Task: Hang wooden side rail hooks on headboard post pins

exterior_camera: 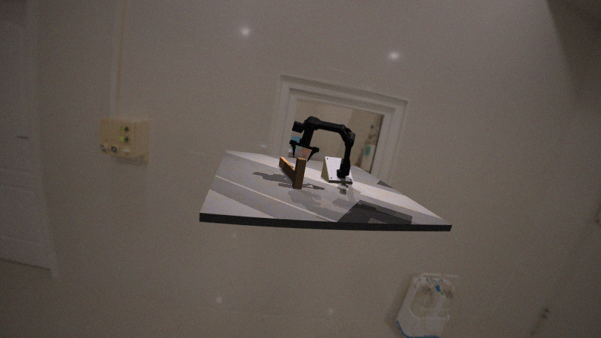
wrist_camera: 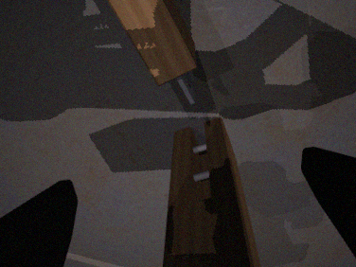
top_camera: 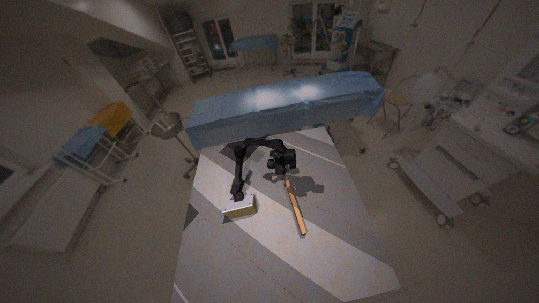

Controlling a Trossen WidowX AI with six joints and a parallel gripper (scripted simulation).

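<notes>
Right now my gripper tip is 20 mm short of the headboard post, 80 mm to the right of it and 70 mm above it.
</notes>
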